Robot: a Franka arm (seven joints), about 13 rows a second.
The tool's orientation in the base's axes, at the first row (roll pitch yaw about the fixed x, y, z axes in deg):
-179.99, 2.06, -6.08
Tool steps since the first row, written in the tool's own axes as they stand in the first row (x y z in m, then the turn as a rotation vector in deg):
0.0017, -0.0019, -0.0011, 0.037, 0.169, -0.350
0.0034, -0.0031, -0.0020, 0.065, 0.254, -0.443
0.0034, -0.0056, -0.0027, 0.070, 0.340, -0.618
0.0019, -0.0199, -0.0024, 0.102, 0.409, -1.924
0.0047, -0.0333, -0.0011, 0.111, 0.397, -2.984
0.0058, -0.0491, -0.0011, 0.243, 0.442, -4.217
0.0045, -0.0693, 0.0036, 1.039, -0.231, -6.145
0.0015, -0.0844, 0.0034, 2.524, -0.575, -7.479
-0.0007, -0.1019, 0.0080, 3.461, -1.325, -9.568
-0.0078, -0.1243, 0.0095, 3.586, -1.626, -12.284
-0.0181, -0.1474, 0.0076, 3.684, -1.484, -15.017
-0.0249, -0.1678, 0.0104, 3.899, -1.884, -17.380
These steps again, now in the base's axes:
0.0019, 0.0017, 0.0010, 0.031, -0.173, 0.348
0.0038, 0.0027, 0.0019, 0.054, -0.261, 0.440
0.0041, 0.0052, 0.0026, 0.056, -0.348, 0.615
0.0041, 0.0196, 0.0023, 0.127, -0.425, 1.919
0.0082, 0.0326, 0.0009, 0.175, -0.418, 2.978
0.0110, 0.0482, 0.0009, 0.345, -0.482, 4.205
0.0117, 0.0684, -0.0037, 1.276, 0.095, 6.104
0.0103, 0.0838, -0.0034, 2.836, 0.275, 7.384
0.0098, 0.1014, -0.0080, 3.921, 0.913, 9.438
0.0051, 0.1245, -0.0092, 4.175, 1.188, 12.147
-0.0026, 0.1485, -0.0069, 4.355, 1.026, 14.875
-0.0073, 0.1695, -0.0095, 4.695, 1.392, 17.229

